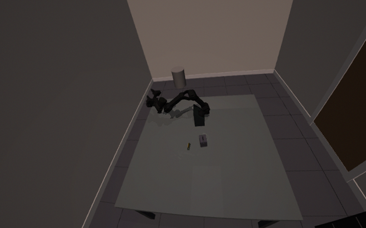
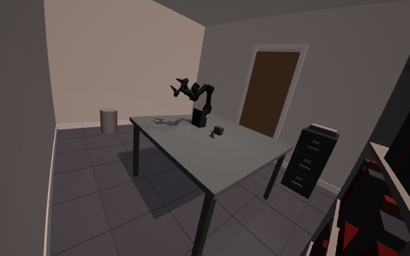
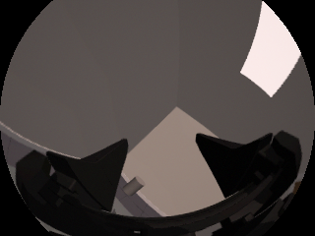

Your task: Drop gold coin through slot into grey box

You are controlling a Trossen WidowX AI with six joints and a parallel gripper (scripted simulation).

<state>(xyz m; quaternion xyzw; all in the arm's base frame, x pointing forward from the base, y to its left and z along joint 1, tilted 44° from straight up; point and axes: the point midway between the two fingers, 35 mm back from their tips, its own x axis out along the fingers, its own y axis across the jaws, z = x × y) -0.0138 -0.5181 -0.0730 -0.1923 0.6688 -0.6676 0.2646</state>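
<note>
Right now my gripper tip is 310 mm short of the gold coin, 300 mm to the right of it and 430 mm above it.
</note>
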